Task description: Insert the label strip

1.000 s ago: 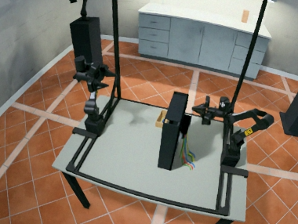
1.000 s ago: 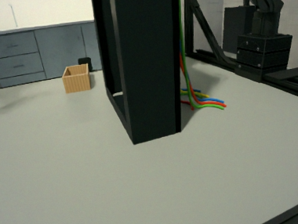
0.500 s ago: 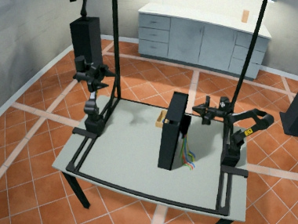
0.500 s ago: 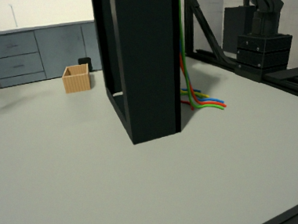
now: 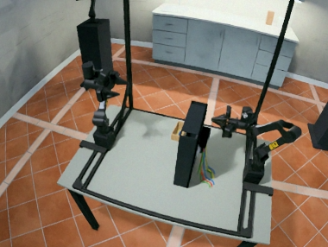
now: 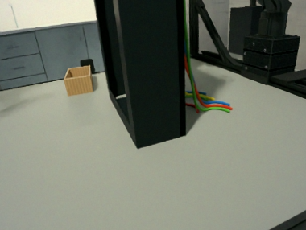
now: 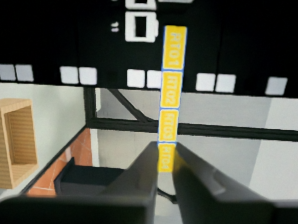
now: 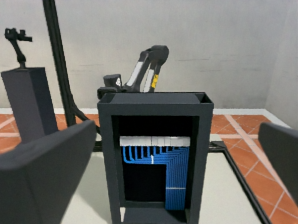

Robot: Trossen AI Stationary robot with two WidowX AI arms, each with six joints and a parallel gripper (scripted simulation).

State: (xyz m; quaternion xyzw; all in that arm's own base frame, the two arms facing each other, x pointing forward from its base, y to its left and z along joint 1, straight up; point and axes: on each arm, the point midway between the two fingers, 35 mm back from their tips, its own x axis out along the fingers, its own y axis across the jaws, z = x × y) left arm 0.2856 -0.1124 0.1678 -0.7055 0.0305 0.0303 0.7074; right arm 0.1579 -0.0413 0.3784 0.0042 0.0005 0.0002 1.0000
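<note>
The yellow label strip is 3 cm to the right of my left hand and 3 cm ahead of it. From my left hand the other things lie so: small box (27 cm below, 21 cm to the right, 11 cm behind).
</note>
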